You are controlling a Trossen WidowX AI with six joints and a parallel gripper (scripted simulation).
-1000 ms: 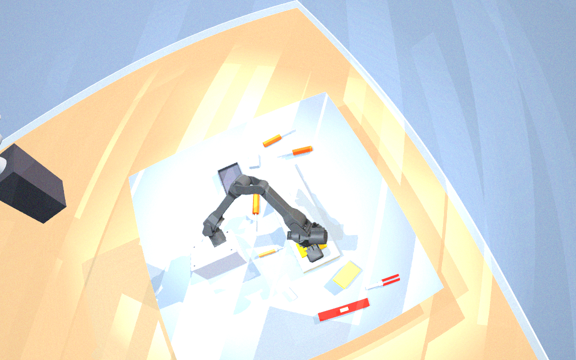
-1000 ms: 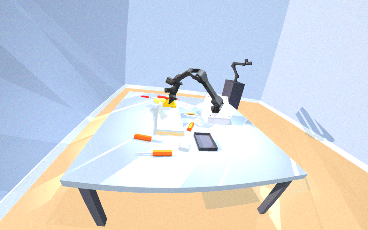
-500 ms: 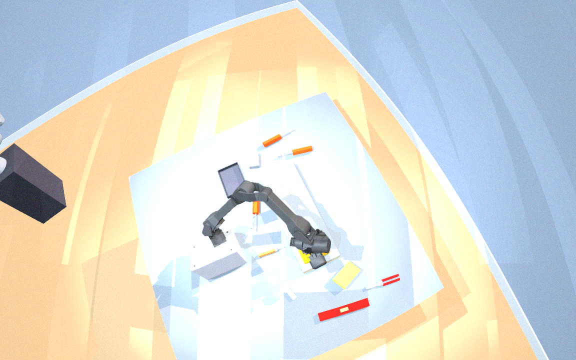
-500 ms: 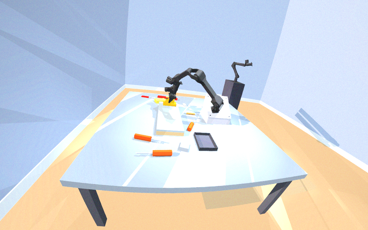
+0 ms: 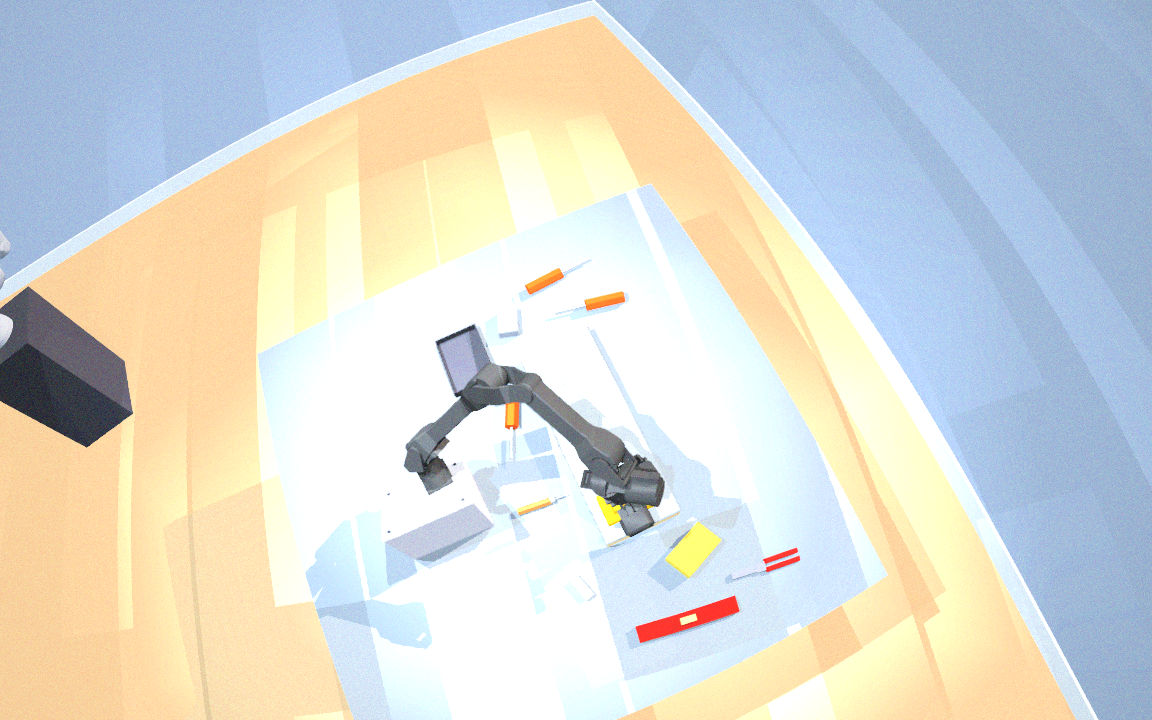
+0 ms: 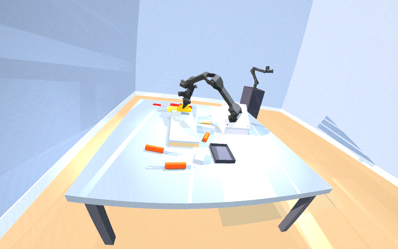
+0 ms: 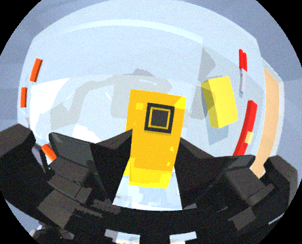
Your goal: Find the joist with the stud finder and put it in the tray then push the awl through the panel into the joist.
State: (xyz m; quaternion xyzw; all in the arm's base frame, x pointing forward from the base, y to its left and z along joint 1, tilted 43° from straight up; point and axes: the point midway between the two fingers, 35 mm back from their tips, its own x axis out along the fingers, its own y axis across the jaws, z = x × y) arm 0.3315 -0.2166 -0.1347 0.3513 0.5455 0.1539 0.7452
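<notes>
My gripper tip is now 550 mm to the right of the dark tray, 140 mm past it and 80 mm above it. From my gripper tip the other things lie so: stud finder 20 mm above, 10 mm ahead; square light 30 mm above, 20 mm ahead; yellow block 170 mm to the right, 80 mm below, 50 mm ahead.
</notes>
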